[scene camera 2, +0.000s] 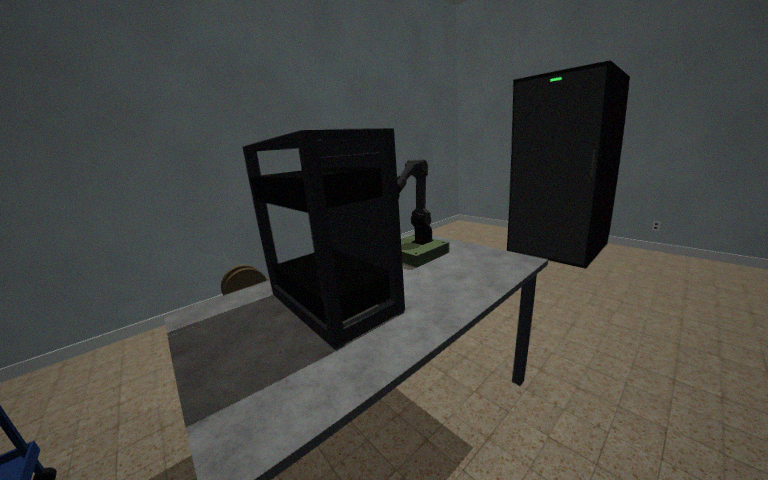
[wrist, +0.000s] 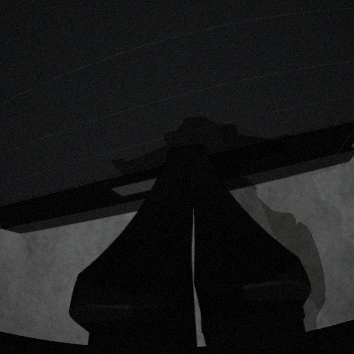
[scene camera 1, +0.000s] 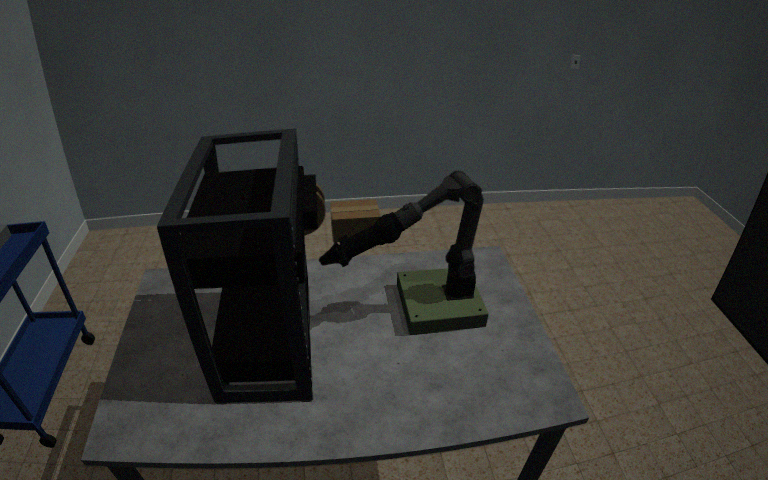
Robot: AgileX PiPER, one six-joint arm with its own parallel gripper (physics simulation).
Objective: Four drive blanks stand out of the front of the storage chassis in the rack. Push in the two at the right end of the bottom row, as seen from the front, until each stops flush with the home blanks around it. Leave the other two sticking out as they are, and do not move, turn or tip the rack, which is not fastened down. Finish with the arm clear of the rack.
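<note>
The dark rack (scene camera 1: 226,221) (scene camera 2: 318,237) stands upright on the table; its front faces the arm. In the wrist view a dark front surface of the rack (wrist: 150,75) with faint seams fills the upper part. The storage chassis and its drive blanks cannot be told apart in the dark, so how far any blank stands out is hidden. My gripper (scene camera 1: 322,260) (wrist: 188,164) is shut, its two fingers together with nothing seen between them. In scene camera 1 it is in front of the rack, with a small gap to the front post. The rack hides the gripper in scene camera 2.
The arm's green base (scene camera 1: 441,314) (scene camera 2: 424,253) is on the grey table (scene camera 1: 441,390) (scene camera 2: 481,283). A blue cart (scene camera 1: 56,319), a cardboard box (scene camera 1: 355,212) and a tall dark cabinet (scene camera 2: 555,169) stand beyond the table. The gripper's shadow falls on the rack front in the wrist view.
</note>
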